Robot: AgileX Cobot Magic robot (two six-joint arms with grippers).
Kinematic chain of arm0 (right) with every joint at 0, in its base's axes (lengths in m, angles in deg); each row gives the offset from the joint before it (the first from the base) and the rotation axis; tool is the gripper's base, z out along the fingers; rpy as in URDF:
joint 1: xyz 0 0 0.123 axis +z
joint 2: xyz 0 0 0 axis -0.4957 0.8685 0
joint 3: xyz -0.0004 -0.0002 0.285 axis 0.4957 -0.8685 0
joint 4: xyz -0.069 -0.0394 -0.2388 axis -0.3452 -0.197 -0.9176
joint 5: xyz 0 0 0 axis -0.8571 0.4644 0.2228
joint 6: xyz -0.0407 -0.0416 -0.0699 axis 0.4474 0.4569 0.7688
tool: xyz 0 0 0 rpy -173.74 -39.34 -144.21
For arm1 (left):
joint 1: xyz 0 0 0.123 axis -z
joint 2: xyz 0 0 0 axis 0.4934 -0.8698 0
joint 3: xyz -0.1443 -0.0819 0.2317 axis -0.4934 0.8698 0
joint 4: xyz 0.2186 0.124 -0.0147 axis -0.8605 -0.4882 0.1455
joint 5: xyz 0 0 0 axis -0.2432 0.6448 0.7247
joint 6: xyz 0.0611 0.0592 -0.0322 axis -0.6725 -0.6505 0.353
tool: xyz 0 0 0 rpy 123.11 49.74 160.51
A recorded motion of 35 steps. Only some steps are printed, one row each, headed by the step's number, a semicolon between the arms.
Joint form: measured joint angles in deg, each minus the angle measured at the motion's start. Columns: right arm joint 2, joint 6, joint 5, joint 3, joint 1, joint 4; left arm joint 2, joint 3, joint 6, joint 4, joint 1, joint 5.
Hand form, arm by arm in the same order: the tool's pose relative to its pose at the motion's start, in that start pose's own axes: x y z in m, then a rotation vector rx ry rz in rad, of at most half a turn. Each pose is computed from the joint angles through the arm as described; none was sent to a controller.
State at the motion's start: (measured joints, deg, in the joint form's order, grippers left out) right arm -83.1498 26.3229 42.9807 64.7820 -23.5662 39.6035; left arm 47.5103 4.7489 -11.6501 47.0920 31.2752 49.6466
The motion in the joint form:
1: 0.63 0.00 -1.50 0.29 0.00 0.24; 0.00 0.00 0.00 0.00 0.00 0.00
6: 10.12 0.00 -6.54 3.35 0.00 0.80; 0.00 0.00 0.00 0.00 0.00 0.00
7: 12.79 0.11 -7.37 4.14 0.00 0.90; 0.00 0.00 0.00 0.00 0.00 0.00
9: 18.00 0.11 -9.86 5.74 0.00 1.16; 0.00 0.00 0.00 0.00 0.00 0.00
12: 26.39 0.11 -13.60 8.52 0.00 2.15; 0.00 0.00 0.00 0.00 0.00 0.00
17: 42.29 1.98 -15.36 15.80 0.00 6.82; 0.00 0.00 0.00 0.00 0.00 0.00
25: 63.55 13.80 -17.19 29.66 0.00 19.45; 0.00 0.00 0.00 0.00 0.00 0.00
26: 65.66 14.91 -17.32 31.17 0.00 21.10; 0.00 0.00 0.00 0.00 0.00 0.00
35: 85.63 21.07 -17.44 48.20 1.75 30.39; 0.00 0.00 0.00 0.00 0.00 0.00
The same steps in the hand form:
1: -0.0042 0.0005 0.0003 -0.0039 -0.0202 0.0026; 0.0000 0.0000 0.0000 0.0000 0.0000 0.0000
6: -0.0347 0.0020 0.0136 -0.0052 0.0035 0.0177; 0.0000 0.0000 0.0000 0.0000 0.0000 0.0000
7: -0.0418 0.0021 0.0186 -0.0042 0.0217 0.0197; 0.0000 0.0000 0.0000 0.0000 0.0000 0.0000
9: -0.0570 0.0024 0.0296 -0.0030 0.0408 0.0281; 0.0000 0.0000 0.0000 0.0000 0.0000 0.0000
12: -0.0803 0.0031 0.0503 -0.0074 0.0728 0.0487; 0.0000 0.0000 0.0000 0.0000 0.0000 0.0000
17: -0.1192 0.0073 0.0946 -0.0488 0.1898 0.0919; 0.0000 0.0000 0.0000 0.0000 0.0000 0.0000
25: -0.1758 0.0181 0.1679 -0.1889 0.2593 0.0821; 0.0000 0.0000 0.0000 0.0000 0.0000 0.0000
26: -0.1809 0.0194 0.1763 -0.2063 0.2624 0.0886; 0.0000 0.0000 0.0000 0.0000 0.0000 0.0000
35: -0.2244 0.0342 0.2615 -0.3285 0.2821 0.1117; 0.0000 0.0000 0.0000 0.0000 0.0000 0.0000

